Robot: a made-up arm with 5 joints.
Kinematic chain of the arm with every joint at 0, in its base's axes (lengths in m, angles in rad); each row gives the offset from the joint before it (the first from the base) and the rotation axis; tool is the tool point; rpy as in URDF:
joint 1: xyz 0 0 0.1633 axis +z
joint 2: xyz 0 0 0 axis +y
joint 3: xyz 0.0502 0 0.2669 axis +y
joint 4: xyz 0.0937 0 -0.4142 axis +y
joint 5: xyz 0.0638 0 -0.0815 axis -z
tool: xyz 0 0 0 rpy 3.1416 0 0
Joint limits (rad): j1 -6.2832..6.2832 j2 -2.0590..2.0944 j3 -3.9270..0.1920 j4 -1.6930..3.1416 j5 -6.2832..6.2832
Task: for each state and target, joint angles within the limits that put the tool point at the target. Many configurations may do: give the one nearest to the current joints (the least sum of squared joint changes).
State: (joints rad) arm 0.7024 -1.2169 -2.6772 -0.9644 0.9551
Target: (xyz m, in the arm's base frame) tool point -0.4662 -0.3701 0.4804
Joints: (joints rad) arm 0.6710 -1.0779 -2.8011 -1.3845 0.9551
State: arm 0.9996 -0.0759 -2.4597 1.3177 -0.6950
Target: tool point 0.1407 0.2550 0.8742
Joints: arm 1.0666 -0.0113 -2.5425 1.1777 -0.6950
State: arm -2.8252 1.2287 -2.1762 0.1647 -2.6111
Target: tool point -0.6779 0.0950 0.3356
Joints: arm -3.2808 0.4614 -1.6539 0.0758 -2.6111
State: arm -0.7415 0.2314 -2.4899 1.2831 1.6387
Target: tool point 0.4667 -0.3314 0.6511
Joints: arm -0.6175 0.3723 -2.4159 1.2786 1.6387
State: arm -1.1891 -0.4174 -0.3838 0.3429 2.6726
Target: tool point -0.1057 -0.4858 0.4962
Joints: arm -1.7850 -0.2808 -1.1488 0.2482 2.6726
